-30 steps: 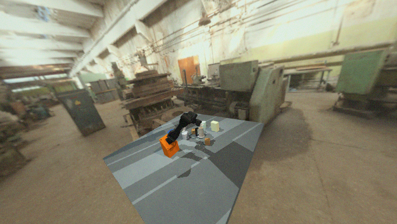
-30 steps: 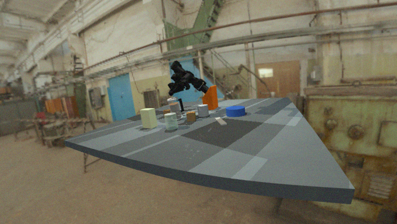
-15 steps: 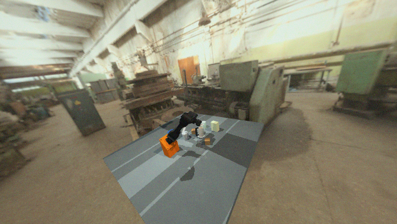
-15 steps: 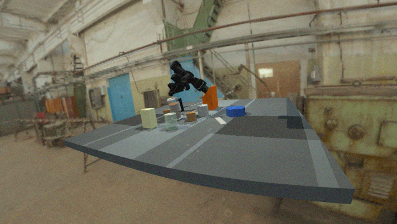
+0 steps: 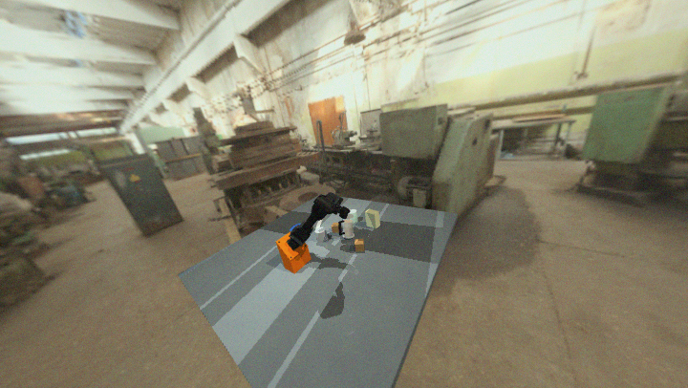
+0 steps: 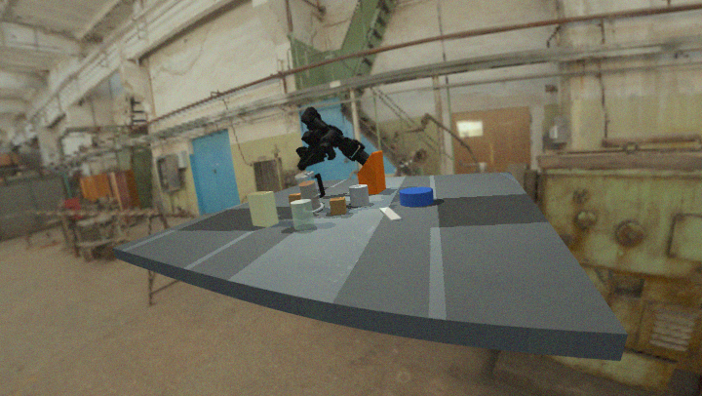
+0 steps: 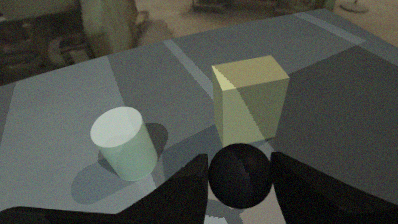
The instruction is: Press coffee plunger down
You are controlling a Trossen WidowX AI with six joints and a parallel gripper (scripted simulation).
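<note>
My gripper tip is now 4 cm past the coffee press, 1 cm to the right of it and 8 cm above it. Round my gripper tip: pale yellow block (14 cm ahead, 8 cm to the right, 12 cm below); then grey cylinder (13 cm behind, 16 cm to the left, 14 cm below); then pale green cylinder (15 cm ahead, 9 cm to the left, 13 cm below).
</note>
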